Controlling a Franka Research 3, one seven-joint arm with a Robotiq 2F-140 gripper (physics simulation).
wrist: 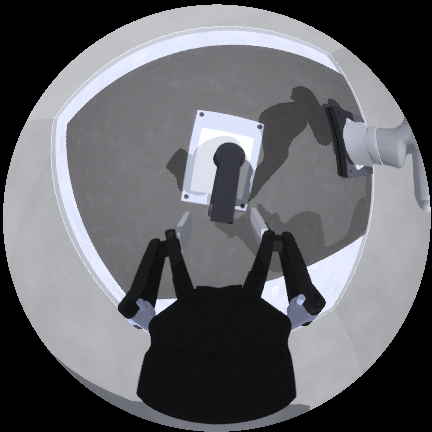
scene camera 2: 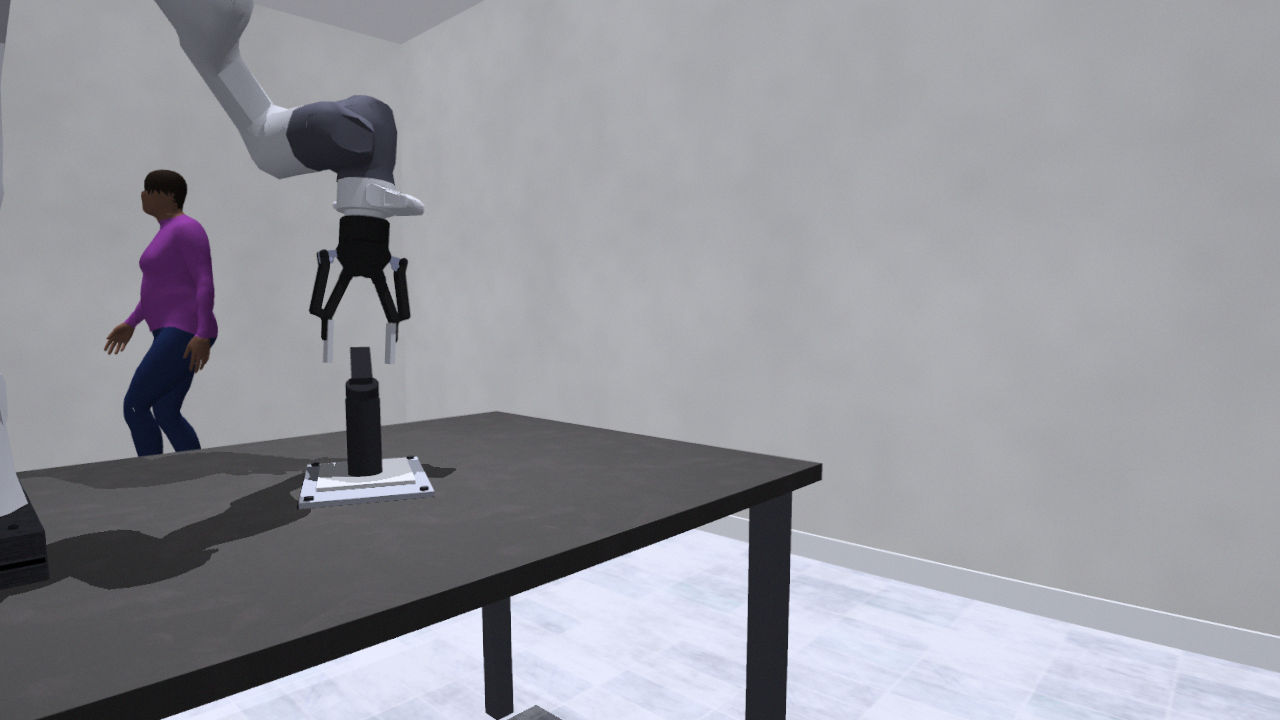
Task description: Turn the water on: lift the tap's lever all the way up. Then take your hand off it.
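The black tap (scene camera 2: 363,434) stands upright on a white base plate (scene camera 2: 366,497) (wrist: 192,175) on the table. Its dark lever (scene camera 2: 360,364) (wrist: 226,192) is at the top of the tap and slants upward in the scene view; in the wrist view it reaches from the round top toward the gripper. My gripper (scene camera 2: 358,361) (wrist: 220,217) points down and is open, one light finger pad on each side of the lever's end, with gaps on both sides. The fingertips are around the height of the lever's upper part. The tap's spout is hard to make out.
The dark table (scene camera 2: 572,501) (wrist: 125,100) bears the tap and the robot's base (scene camera 2: 22,546) (wrist: 340,142). A person (scene camera 2: 179,277) in a purple top stands behind the table at the left of the scene view. Plain grey walls are behind.
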